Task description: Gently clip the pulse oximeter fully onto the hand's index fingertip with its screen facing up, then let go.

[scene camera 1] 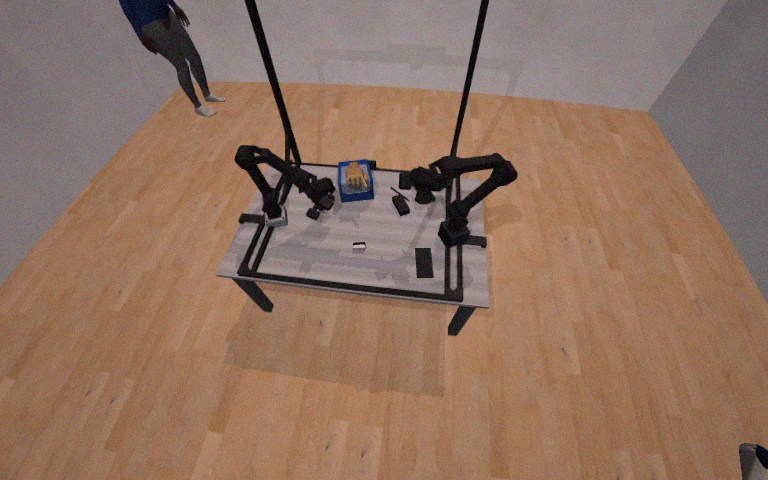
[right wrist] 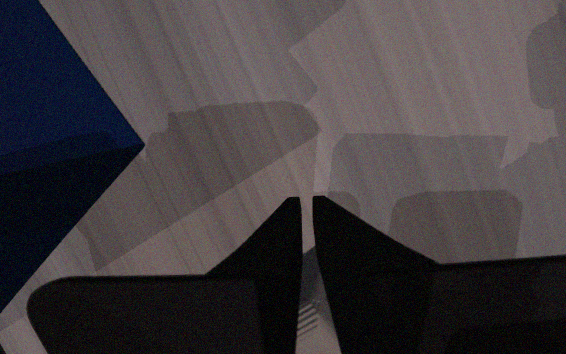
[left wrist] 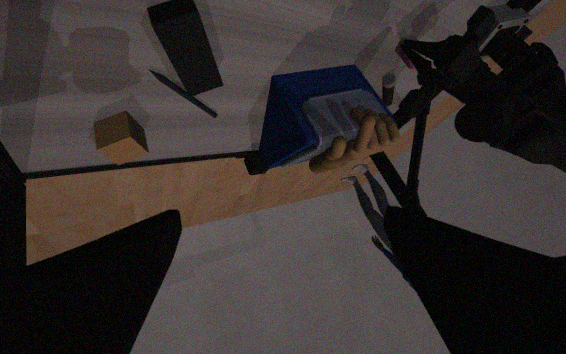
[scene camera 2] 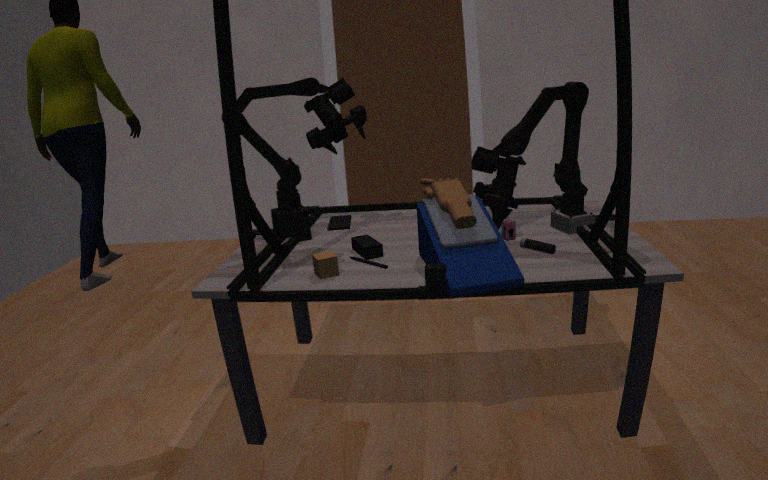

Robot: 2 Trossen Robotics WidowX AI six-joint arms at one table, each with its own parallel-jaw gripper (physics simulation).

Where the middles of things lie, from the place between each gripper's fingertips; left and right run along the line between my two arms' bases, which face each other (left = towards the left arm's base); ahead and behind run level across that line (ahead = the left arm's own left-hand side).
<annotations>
Right now the pulse oximeter (right wrist: 315, 321) is 1 cm behind my right hand and 4 cm to the right of it. The rest, counted from my right hand: blue block (scene camera 2: 475, 269) (23 cm behind, 9 cm to the left, 2 cm above); then tan cube (left wrist: 120, 138) (24 cm behind, 44 cm to the left).
The tan cube is 260 mm behind my left hand, 40 mm to the left of it and 260 mm below it. The rest, counted from my left hand: blue block 250 mm behind, 300 mm to the right, 250 mm below; pulse oximeter 30 mm behind, 440 mm to the right, 260 mm below.
</annotations>
